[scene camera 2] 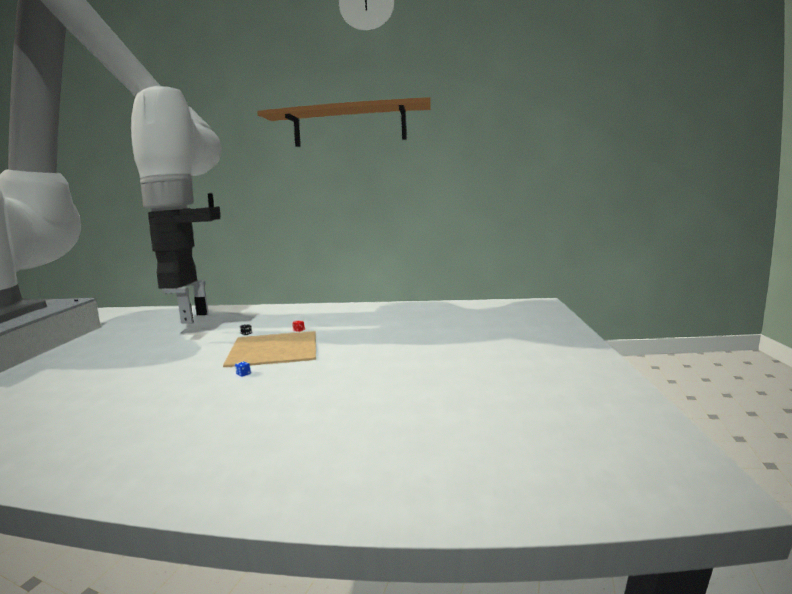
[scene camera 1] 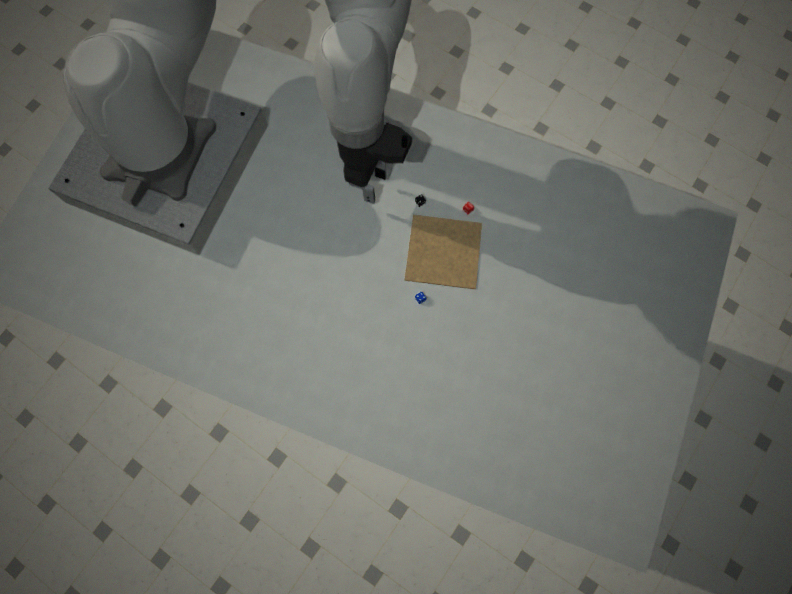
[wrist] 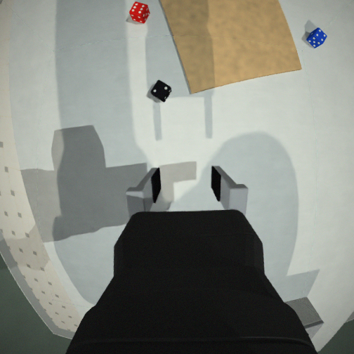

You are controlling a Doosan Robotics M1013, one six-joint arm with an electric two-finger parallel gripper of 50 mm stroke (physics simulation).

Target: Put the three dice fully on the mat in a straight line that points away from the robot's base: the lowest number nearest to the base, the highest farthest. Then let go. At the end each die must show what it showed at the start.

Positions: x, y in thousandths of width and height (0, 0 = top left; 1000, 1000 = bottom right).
My gripper shows in scene camera 2 (247, 536), in scene camera 1 (474, 317) and in the wrist view (524, 501).
